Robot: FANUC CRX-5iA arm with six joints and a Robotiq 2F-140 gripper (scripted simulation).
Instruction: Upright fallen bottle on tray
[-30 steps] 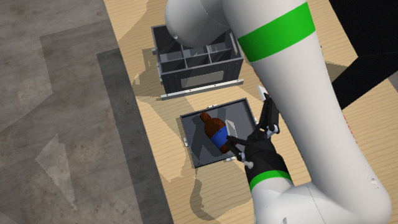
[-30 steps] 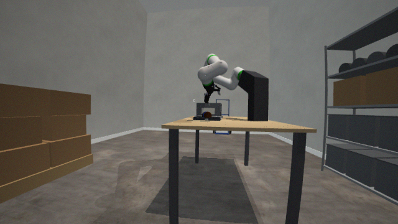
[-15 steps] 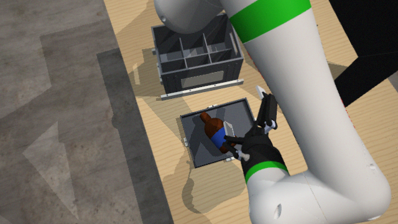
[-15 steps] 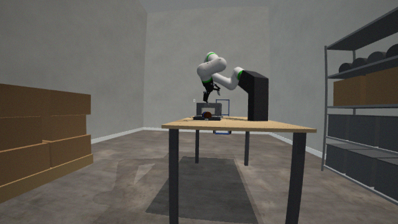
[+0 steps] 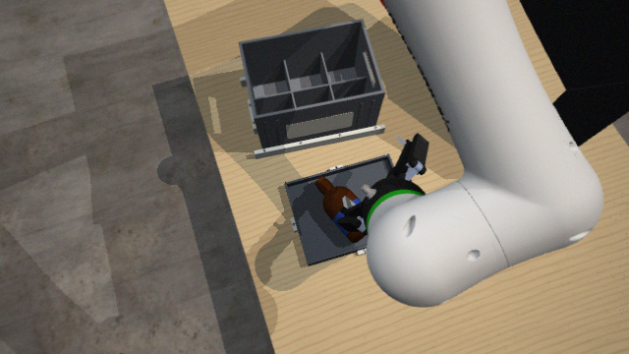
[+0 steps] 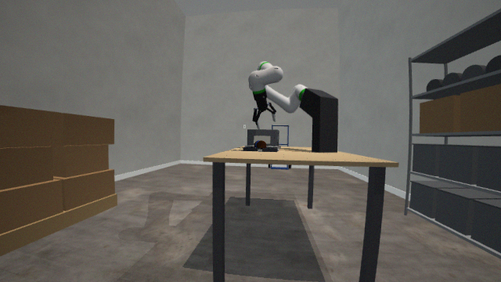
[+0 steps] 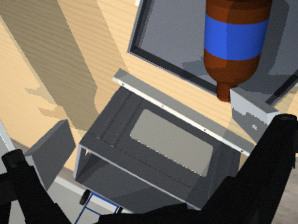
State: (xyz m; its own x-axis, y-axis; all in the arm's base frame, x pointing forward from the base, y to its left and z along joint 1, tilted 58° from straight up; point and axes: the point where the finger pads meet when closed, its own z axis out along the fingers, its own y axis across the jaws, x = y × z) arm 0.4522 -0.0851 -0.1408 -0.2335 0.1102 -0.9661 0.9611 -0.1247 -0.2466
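Right now the bottle is 170 mm below my hand, 50 mm ahead of it and 20 mm to the right of it. Round my hand: dark grey crate: 270 mm to the right, 130 mm below, 40 mm behind; tray: 200 mm below, 30 mm ahead, 10 mm to the right.
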